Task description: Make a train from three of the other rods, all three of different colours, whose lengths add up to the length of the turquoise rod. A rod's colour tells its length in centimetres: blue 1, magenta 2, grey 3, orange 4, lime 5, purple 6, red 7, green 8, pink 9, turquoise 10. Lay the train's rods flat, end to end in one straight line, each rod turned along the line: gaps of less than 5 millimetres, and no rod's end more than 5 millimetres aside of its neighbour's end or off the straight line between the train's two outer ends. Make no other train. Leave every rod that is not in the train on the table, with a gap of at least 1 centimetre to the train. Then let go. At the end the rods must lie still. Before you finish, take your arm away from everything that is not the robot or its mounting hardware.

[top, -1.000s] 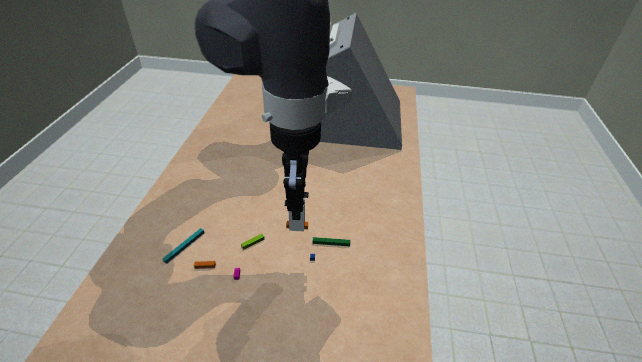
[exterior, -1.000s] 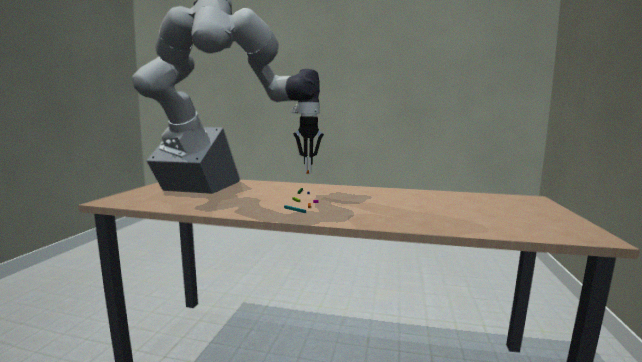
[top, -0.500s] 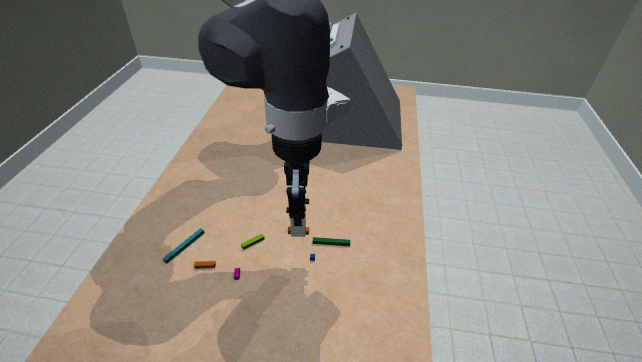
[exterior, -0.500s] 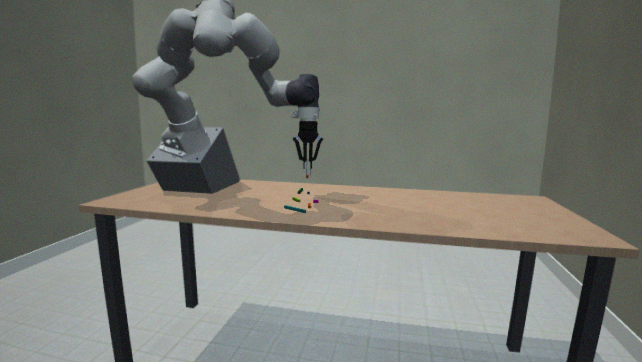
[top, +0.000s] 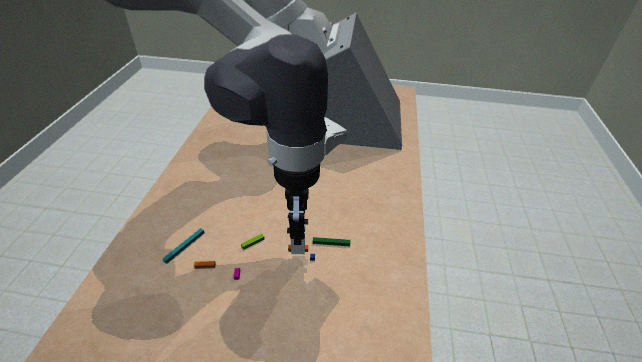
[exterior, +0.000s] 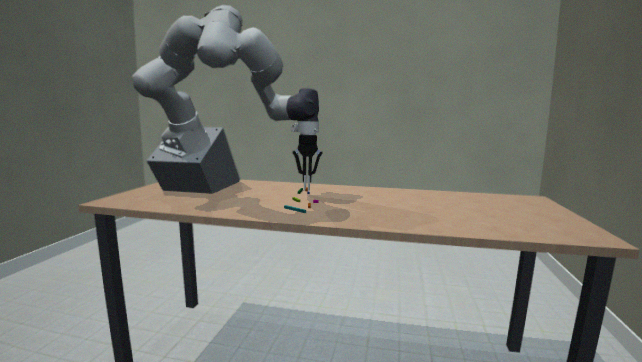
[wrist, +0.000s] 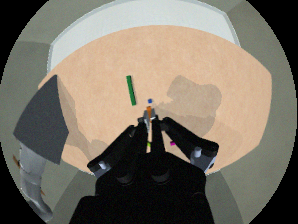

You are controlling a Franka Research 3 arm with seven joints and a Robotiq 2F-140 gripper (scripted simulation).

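My gripper is now 3 cm to the right of the blue rod and 5 cm above it. Also, from my hand: green rod: 5 cm behind, 6 cm to the left, 5 cm below; then magenta rod: 8 cm ahead, 10 cm to the right, 5 cm below; then lime rod: 1 cm behind, 10 cm to the right, 5 cm below.
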